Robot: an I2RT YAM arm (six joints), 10 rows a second.
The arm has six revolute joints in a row. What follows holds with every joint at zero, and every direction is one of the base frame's. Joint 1 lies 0.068 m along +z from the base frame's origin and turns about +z. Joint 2 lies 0.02 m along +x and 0.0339 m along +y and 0.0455 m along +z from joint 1 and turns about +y. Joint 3 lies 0.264 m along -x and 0.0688 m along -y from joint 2 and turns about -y. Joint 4 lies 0.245 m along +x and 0.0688 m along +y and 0.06 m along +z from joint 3 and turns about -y. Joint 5 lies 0.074 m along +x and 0.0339 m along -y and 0.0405 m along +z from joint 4 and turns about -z. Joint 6 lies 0.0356 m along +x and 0.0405 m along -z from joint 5 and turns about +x. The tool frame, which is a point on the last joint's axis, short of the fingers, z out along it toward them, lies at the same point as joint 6; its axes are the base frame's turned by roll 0, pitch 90 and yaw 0 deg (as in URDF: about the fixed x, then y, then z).
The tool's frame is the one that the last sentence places.
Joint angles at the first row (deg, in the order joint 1, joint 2, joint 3, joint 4, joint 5, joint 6):
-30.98, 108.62, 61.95, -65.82, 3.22, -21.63
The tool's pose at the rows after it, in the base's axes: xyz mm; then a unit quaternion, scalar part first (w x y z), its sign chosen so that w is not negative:
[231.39 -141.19 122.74 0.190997 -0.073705 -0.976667 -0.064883]
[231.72 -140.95 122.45 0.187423 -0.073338 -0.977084 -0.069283]
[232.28 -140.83 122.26 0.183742 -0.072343 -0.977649 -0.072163]
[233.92 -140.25 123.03 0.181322 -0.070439 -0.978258 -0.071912]
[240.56 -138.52 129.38 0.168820 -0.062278 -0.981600 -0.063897]
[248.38 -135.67 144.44 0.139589 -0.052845 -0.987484 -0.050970]
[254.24 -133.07 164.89 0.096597 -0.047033 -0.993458 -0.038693]
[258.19 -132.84 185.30 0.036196 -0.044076 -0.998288 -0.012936]
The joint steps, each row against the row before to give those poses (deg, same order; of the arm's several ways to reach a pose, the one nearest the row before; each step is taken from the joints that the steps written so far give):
0.00, 0.00, -0.85, 0.26, -0.11, -0.08
0.00, 0.00, -0.04, 0.20, -0.61, -0.18
0.02, 0.00, 0.00, 0.24, -0.46, -0.20
0.26, 0.00, 0.26, 0.00, -0.15, 0.00
1.01, -0.57, 1.25, -0.11, 0.00, 0.00
1.24, -2.16, 1.61, -0.09, -0.33, 0.00
0.90, -3.28, 1.55, 0.26, -0.94, 0.03
0.37, -4.00, 0.64, 2.91, -0.24, -0.05

